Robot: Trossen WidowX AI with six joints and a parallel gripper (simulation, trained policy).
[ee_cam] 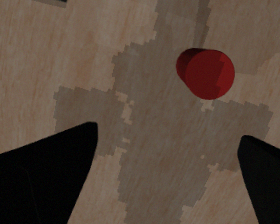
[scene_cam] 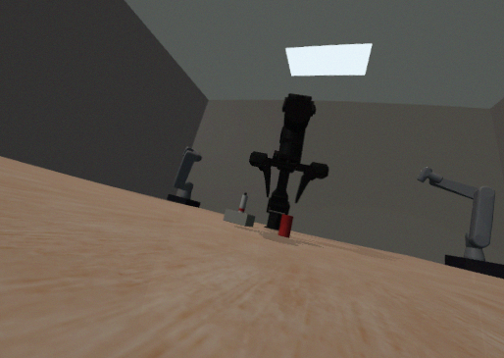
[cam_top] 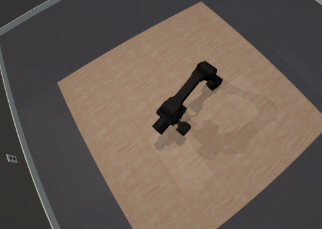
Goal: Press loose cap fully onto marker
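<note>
The red cap is 30 mm behind my gripper tip, 20 mm to the left of it and 60 mm below it. From my gripper tip the other things lie so: grey holder block (80 mm behind, 130 mm to the right, 70 mm below).
</note>
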